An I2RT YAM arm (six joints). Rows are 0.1 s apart.
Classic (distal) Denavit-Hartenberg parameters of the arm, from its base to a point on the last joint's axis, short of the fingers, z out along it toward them. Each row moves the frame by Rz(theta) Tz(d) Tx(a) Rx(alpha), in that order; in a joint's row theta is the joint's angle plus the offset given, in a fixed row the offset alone. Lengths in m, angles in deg.
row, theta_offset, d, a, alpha
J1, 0, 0.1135, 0.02, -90
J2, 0, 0, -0.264, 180
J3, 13.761, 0, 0.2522, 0
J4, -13.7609, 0, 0.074, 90
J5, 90, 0, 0, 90
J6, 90, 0.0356, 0, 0
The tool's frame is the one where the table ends.
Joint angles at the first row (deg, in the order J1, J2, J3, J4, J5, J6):
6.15 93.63 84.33 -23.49 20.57 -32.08
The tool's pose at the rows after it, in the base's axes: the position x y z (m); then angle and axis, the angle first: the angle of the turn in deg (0 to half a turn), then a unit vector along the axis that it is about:
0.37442, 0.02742, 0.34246, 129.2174, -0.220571, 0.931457, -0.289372
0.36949, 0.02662, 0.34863, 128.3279, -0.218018, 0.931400, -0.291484
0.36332, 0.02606, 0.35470, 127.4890, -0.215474, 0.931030, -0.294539
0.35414, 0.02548, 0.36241, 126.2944, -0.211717, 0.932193, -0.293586
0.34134, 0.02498, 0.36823, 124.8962, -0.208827, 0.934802, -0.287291
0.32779, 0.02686, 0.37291, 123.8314, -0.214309, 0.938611, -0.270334
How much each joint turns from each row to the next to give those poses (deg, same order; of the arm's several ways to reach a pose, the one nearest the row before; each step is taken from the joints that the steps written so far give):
-0.03 -0.80 -0.22 0.19 0.26 -0.07
-0.04 -1.19 -0.17 -0.08 0.00 0.03
0.03 -1.42 -0.40 -0.09 0.15 0.00
0.04 -2.03 -0.63 -0.36 -0.21 0.38
0.08 -2.84 -1.69 -0.13 -0.72 0.68
0.42 -2.79 -1.46 -1.08 -1.62 0.81

